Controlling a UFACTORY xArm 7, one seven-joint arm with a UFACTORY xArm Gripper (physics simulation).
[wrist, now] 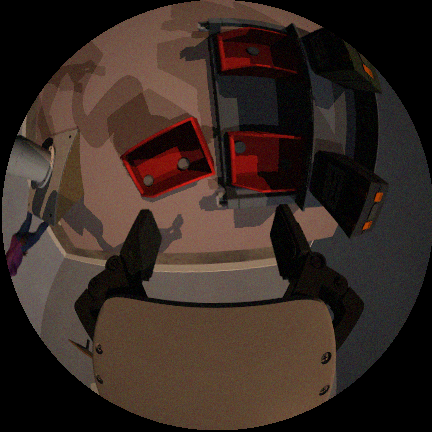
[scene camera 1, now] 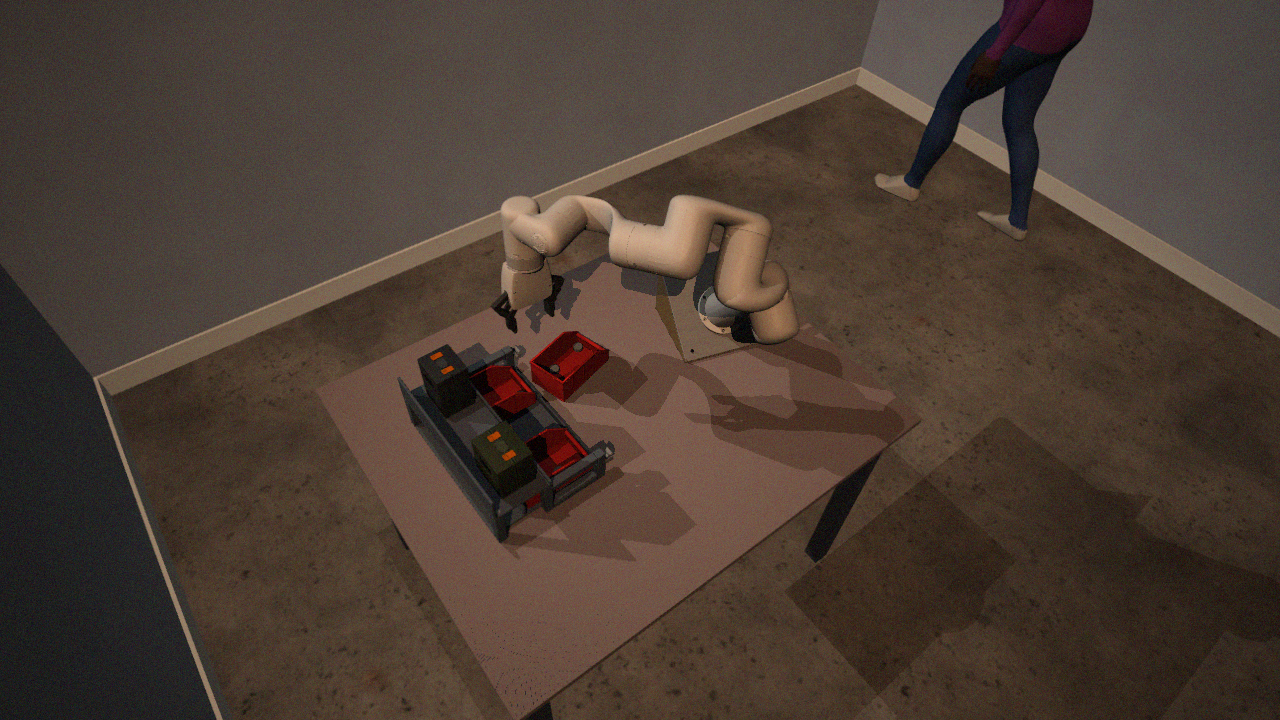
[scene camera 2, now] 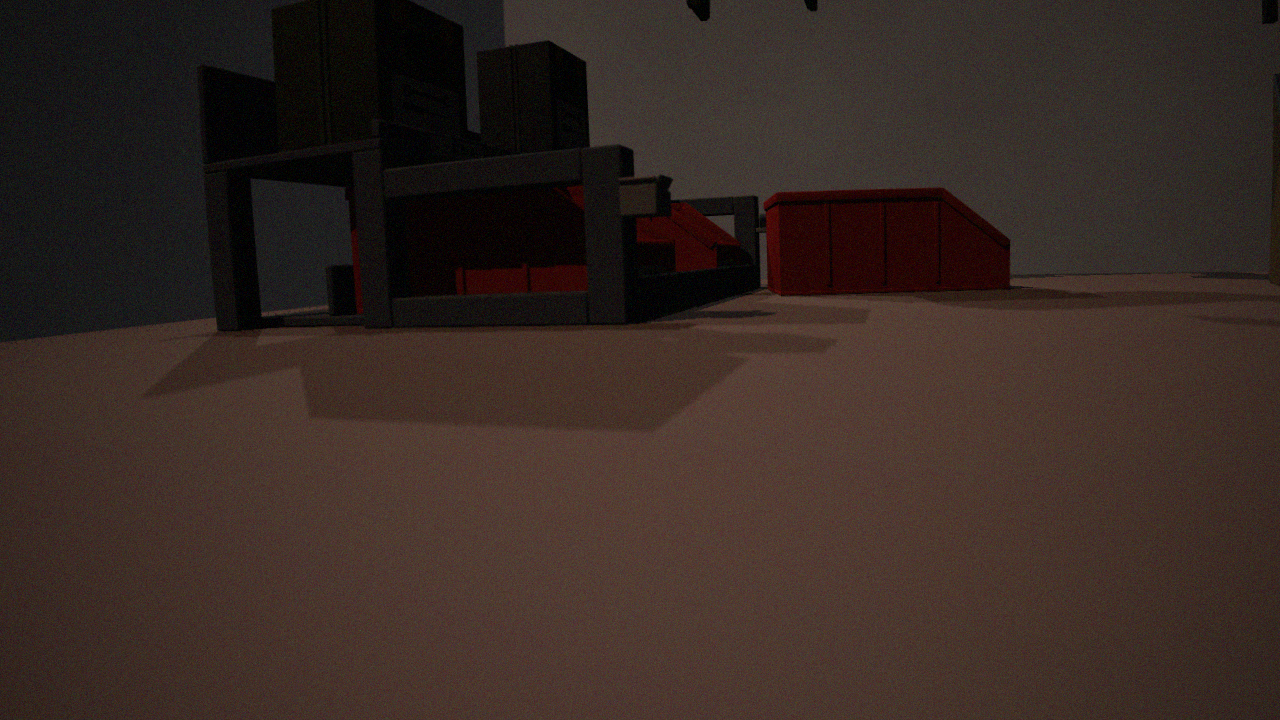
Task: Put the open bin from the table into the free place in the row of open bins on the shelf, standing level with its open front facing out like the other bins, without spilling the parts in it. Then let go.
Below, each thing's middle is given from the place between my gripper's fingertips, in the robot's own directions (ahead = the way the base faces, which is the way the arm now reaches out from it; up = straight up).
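Scene:
Olive case (scene camera 2: 334, 74): 19 cm ahead of my hand, 23 cm to the left, 8 cm below.

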